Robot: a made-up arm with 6 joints.
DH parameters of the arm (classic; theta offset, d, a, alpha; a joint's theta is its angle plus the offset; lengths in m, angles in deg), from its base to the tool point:
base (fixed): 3.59 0 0.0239 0
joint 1: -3.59 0.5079 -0.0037 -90
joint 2: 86.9 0 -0.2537 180
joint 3: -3.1 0.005 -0.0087 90
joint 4: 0 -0.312 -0.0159 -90
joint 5: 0 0.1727 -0.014 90
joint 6: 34.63 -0.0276 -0.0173 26
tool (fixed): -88.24 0.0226 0 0
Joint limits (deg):
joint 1: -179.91..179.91
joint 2: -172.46..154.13
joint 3: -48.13..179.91
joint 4: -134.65..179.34
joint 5: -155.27..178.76
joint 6: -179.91..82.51
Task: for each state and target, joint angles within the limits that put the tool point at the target. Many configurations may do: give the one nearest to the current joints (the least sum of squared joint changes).
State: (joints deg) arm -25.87 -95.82 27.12 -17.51 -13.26 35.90
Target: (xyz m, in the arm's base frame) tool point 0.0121 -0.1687 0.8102
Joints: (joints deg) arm -29.56 -51.35 -16.59 -25.13 -13.66 36.92
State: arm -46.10 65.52 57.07 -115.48 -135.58 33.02
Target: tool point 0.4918 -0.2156 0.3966
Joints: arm -32.35 73.33 59.66 -119.01 -134.92 32.01
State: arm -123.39 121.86 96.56 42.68 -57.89 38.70
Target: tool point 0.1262 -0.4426 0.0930
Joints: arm -70.33 138.50 73.19 64.96 -56.96 20.98
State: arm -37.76 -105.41 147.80 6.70 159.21 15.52
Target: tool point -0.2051 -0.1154 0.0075
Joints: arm -10.79 -139.67 122.04 -4.06 170.43 15.28
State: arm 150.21 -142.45 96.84 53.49 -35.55 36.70
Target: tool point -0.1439 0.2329 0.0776
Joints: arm 141.70 -170.61 135.07 54.65 -34.89 38.14
